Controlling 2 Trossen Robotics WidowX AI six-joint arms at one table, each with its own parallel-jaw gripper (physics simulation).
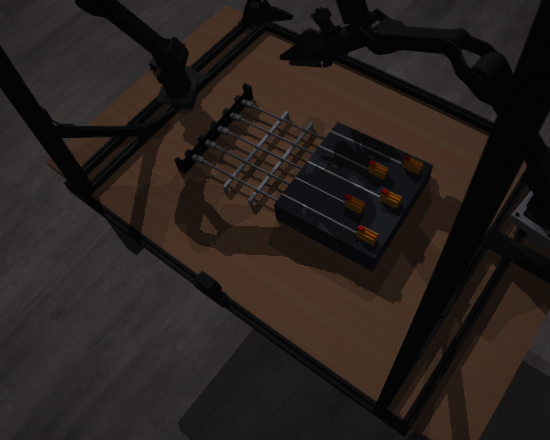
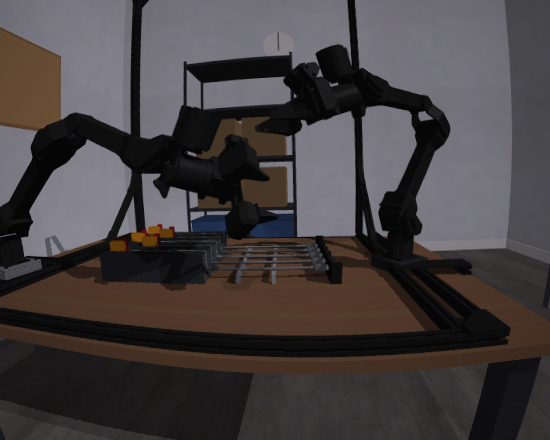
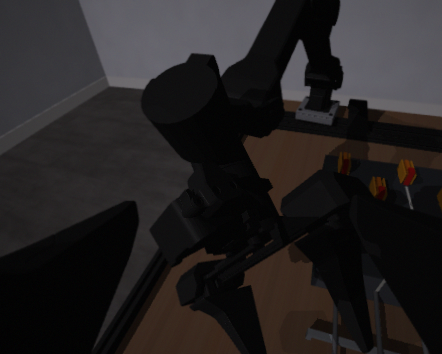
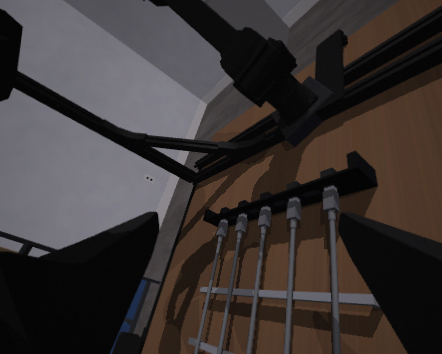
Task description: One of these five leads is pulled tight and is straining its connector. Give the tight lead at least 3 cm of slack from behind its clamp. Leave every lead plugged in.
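Seen in the pictures: left gripper, fingertip midpoint: (image 1: 297, 3) (image 2: 262, 123) (image 3: 244, 208); right gripper, fingertip midpoint: (image 1: 284, 60) (image 2: 272, 197) (image 4: 248, 221); left arm's base, origin of the base link: (image 1: 177, 88) (image 2: 399, 256) (image 4: 297, 105); right arm's base, origin of the base link: (image 1: 542, 213) (image 2: 12, 262) (image 3: 318, 105).
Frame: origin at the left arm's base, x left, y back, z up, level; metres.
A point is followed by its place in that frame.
Note:
Five grey leads (image 1: 247, 140) {z 0.000, x -0.168, y -0.229 m} (image 2: 273, 257) {z -0.006, x -0.170, y -0.263 m} run side by side from a black connector bar (image 1: 212, 131) {z 0.010, x -0.151, y -0.136 m} (image 2: 330, 262) {z 0.015, x -0.011, y -0.201 m} (image 4: 307, 193) {z 0.000, x -0.061, y -0.178 m}, over two grey cross combs (image 1: 256, 153) {z -0.011, x -0.195, y -0.253 m} (image 4: 353, 298) {z -0.006, x -0.071, y -0.306 m}, onto a black block (image 1: 326, 218) (image 2: 155, 266). Each ends at an orange clamp (image 1: 367, 236) {z 0.062, x -0.439, y -0.540 m} (image 2: 148, 240) {z 0.054, x -0.256, y -0.559 m} (image 3: 377, 187) {z 0.058, x -0.259, y -0.552 m}. All five look straight; I cannot tell which is tight. The plugs (image 4: 294, 209) {z 0.003, x -0.085, y -0.189 m} sit in the bar. My right gripper (image 1: 291, 54) {z 0.155, x -0.040, y -0.316 m} (image 2: 266, 195) {z 0.155, x -0.040, y -0.316 m} (image 4: 248, 221) {z 0.155, x -0.040, y -0.316 m} (image 3: 290, 316) is open and empty, above the leads near the combs. My left gripper (image 1: 264, 10) (image 2: 275, 122) {z 0.290, x -0.004, y -0.349 m} is open and empty, high above the right one.
Black frame rails (image 1: 208, 284) {z 0.027, x -0.569, y -0.223 m} (image 2: 273, 340) {z -0.012, x 0.172, y -0.413 m} run round the wooden table. A black upright post (image 1: 448, 271) {z 0.619, x -0.769, y -0.591 m} stands at the right. A shelf rack (image 2: 238, 67) with boxes stands behind the table. The left arm's base (image 1: 177, 87) {z 0.031, x -0.025, y -0.014 m} (image 2: 400, 244) {z 0.036, x 0.019, y -0.021 m} stands near the connector bar.

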